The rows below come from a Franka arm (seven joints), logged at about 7 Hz.
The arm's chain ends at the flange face. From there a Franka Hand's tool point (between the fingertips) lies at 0.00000 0.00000 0.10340 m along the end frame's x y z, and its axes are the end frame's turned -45 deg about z.
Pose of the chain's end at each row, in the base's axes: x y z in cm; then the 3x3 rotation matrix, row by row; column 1 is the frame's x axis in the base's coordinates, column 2 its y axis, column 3 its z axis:
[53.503, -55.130, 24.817], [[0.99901, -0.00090, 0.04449], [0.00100, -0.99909, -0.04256], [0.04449, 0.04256, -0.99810]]
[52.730, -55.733, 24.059], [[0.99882, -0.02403, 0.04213], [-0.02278, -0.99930, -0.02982], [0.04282, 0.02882, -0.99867]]
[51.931, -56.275, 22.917], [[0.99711, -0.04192, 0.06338], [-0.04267, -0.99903, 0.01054], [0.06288, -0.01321, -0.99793]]
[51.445, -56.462, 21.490], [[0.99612, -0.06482, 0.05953], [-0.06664, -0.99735, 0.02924], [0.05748, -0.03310, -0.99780]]
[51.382, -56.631, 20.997], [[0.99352, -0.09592, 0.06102], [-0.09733, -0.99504, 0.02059], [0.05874, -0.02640, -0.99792]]
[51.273, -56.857, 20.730], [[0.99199, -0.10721, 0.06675], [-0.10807, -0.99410, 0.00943], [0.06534, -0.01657, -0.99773]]
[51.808, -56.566, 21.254], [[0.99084, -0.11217, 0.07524], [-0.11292, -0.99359, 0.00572], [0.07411, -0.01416, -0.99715]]
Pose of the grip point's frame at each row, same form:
[53.963, -55.570, 14.497], [[0.70704, 0.70577, 0.04449], [0.70717, -0.70576, -0.04256], [0.00136, 0.06155, -0.99810]]
[53.166, -56.041, 13.733], [[0.72326, 0.68928, 0.04213], [0.69050, -0.72272, -0.02982], [0.00990, 0.05066, -0.99867]]
[52.586, -56.166, 12.598], [[0.73471, 0.67542, 0.06338], [0.67625, -0.73659, 0.01054], [0.05380, 0.03512, -0.99793]]
[52.061, -56.160, 11.173], [[0.75020, 0.65853, 0.05953], [0.65811, -0.75235, 0.02924], [0.06405, 0.01724, -0.99780]]
[52.013, -56.418, 10.679], [[0.77035, 0.63470, 0.06102], [0.63478, -0.77242, 0.02059], [0.06020, 0.02287, -0.99792]]
[51.963, -56.759, 10.413], [[0.77725, 0.62563, 0.06675], [0.62652, -0.77935, 0.00943], [0.05792, 0.03449, -0.99773]]
[52.586, -56.507, 10.943], [[0.77995, 0.62131, 0.07524], [0.62273, -0.78242, 0.00572], [0.06242, 0.04239, -0.99715]]

